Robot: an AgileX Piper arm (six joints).
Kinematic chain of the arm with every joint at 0, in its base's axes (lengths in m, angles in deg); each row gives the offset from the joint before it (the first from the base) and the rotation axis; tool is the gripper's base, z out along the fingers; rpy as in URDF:
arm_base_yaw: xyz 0 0 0.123 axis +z
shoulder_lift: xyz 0 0 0 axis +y
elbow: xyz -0.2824 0 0.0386 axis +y
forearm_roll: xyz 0.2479 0 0.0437 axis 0.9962 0 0.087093
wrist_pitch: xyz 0 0 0 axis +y
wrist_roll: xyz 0.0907 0 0.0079 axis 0.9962 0 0.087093
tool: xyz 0 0 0 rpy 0 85 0
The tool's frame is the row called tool.
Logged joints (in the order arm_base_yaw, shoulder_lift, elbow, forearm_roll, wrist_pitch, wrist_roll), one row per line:
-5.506 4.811 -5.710 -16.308 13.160 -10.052
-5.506 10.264 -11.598 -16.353 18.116 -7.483
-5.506 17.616 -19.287 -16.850 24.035 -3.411
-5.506 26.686 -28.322 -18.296 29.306 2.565
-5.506 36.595 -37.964 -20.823 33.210 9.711
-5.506 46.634 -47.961 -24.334 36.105 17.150
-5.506 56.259 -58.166 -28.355 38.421 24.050
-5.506 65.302 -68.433 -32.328 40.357 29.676
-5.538 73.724 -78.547 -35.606 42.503 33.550
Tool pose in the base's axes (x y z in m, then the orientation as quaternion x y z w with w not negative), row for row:
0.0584 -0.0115 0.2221 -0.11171 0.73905 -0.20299 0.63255
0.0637 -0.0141 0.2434 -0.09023 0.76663 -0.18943 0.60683
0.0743 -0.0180 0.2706 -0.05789 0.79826 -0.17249 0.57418
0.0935 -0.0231 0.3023 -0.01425 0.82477 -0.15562 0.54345
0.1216 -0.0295 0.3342 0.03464 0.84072 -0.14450 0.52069
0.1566 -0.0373 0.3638 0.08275 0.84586 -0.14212 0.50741
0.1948 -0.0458 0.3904 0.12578 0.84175 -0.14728 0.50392
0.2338 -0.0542 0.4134 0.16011 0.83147 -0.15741 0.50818
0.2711 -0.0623 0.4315 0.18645 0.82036 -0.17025 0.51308
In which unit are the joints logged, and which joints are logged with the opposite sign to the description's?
The joints are logged in degrees. Opposite sign: none.
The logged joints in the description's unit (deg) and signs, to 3 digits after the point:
-5.506 4.811 -5.710 -16.308 13.160 -10.052
-5.506 10.264 -11.598 -16.353 18.116 -7.483
-5.506 17.616 -19.287 -16.850 24.035 -3.411
-5.506 26.686 -28.322 -18.296 29.306 2.565
-5.506 36.595 -37.964 -20.823 33.210 9.711
-5.506 46.634 -47.961 -24.334 36.105 17.150
-5.506 56.259 -58.166 -28.355 38.421 24.050
-5.506 65.302 -68.433 -32.328 40.357 29.676
-5.538 73.724 -78.547 -35.606 42.503 33.550

